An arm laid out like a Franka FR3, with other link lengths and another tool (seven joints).
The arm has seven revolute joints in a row. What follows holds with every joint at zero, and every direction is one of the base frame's.
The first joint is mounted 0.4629 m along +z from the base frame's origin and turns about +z.
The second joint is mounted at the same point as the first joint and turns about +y.
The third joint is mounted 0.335 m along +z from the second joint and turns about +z.
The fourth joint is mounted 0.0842 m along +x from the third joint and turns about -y.
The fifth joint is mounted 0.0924 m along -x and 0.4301 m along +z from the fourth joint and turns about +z.
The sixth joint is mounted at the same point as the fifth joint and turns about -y.
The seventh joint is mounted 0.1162 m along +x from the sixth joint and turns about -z.
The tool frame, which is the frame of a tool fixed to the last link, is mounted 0.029 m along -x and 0.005 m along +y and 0.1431 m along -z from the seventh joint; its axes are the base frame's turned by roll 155.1, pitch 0 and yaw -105.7 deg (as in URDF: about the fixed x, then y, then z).
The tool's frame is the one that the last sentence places.
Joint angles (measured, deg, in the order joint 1, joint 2, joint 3, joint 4, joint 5, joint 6, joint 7), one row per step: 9.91, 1.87, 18.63, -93.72, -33.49, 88.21, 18.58; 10.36, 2.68, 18.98, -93.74, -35.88, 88.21, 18.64; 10.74, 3.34, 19.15, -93.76, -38.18, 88.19, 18.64; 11.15, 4.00, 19.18, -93.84, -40.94, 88.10, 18.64; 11.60, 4.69, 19.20, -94.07, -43.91, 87.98, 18.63; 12.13, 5.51, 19.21, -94.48, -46.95, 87.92, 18.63; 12.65, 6.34, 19.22, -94.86, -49.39, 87.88, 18.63; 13.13, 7.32, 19.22, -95.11, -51.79, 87.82, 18.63; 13.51, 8.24, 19.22, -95.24, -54.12, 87.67, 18.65; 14.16, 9.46, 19.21, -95.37, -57.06, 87.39, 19.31
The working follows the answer.
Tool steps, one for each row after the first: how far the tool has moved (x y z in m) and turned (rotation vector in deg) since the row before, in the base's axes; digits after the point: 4 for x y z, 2 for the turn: 0.0030, 0.0039, -0.0057, -2.21, -0.37, 1.00; 0.0032, 0.0016, -0.0041, -2.12, -0.45, 0.80; 0.0040, -0.0002, -0.0040, -2.57, -0.60, 0.74; 0.0039, -0.0002, -0.0051, -2.84, -0.55, 0.82; 0.0040, 0.0009, -0.0077, -2.97, -0.37, 0.99; 0.0033, 0.0021, -0.0083, -2.43, -0.11, 0.95; 0.0040, 0.0020, -0.0088, -2.37, -0.07, 0.92; 0.0041, 0.0011, -0.0072, -2.26, -0.18, 0.77; 0.0045, 0.0035, -0.0096, -2.69, -0.68, 0.74
Tool pose at each row, in the base's axes (x y z in m, rotation vector in deg; rounded; the steps above come from the unrounded poses): 0.5652, 0.2260, 0.7082, 94.05, -115.18, 15.96; 0.5682, 0.2299, 0.7025, 93.80, -113.67, 18.75; 0.5715, 0.2316, 0.6984, 93.37, -112.39, 21.43; 0.5754, 0.2314, 0.6944, 92.58, -111.01, 24.60; 0.5794, 0.2312, 0.6893, 91.67, -109.34, 27.95; 0.5833, 0.2321, 0.6816, 90.79, -107.31, 31.29; 0.5866, 0.2341, 0.6732, 90.17, -105.38, 33.86; 0.5906, 0.2362, 0.6644, 89.54, -103.45, 36.29; 0.5947, 0.2373, 0.6572, 88.80, -101.74, 38.62; 0.5992, 0.2408, 0.6476, 87.66, -100.13, 41.69

